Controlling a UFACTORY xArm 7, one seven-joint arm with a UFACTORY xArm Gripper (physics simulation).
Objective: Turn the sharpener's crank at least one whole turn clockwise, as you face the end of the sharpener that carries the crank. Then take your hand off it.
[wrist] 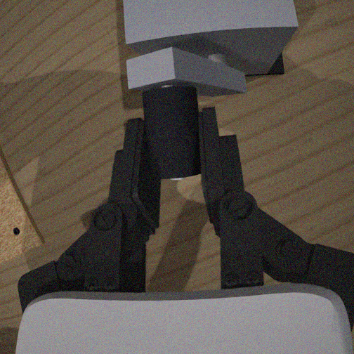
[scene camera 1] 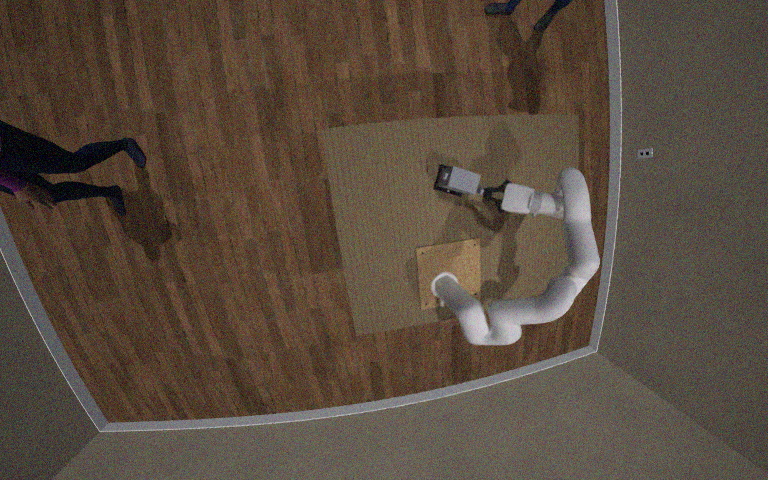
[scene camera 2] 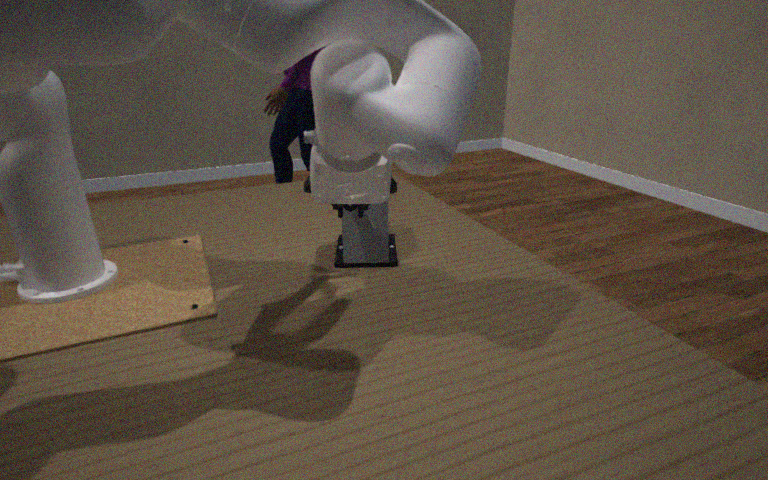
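Seen in the pictures: gripper, fingertip midpoint: (scene camera 1: 485,193) (scene camera 2: 350,208); arm's base at its link origin: (scene camera 1: 444,284) (scene camera 2: 70,282).
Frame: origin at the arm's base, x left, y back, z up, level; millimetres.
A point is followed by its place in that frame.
The sharpener (scene camera 1: 464,180) @[x -1, y -457, z 121 mm] (scene camera 2: 365,237) @[x -58, y -444, z 46 mm] has a light grey body on a black base and stands upright on the mat. Its grey crank arm (wrist: 150,68) is at the end facing my arm. The crank's black cylindrical handle (wrist: 172,132) sticks out from the arm toward my palm. My gripper (scene camera 1: 489,193) @[x -94, y -415, z 110 mm] (scene camera 2: 350,210) @[x -94, y -415, z 110 mm] (wrist: 177,134) is shut on this handle, with one finger on each side. In the scene camera 2 view the fingers are near the top of the body, a little left of its middle, and my hand hides the handle and crank arm.
My arm's base stands on a wooden board (scene camera 1: 450,254) @[x -17, y -142, z 1 mm] (scene camera 2: 158,294) @[x -76, y -131, z 0 mm], which lies on the ribbed mat (scene camera 1: 379,198) @[x 299, y -378, z -8 mm] (scene camera 2: 509,396) @[x -402, y -520, z -8 mm]. A person (scene camera 1: 67,164) is at the left, and another person's legs (scene camera 1: 549,16) show at the top. A person (scene camera 2: 291,124) stands behind my arm.
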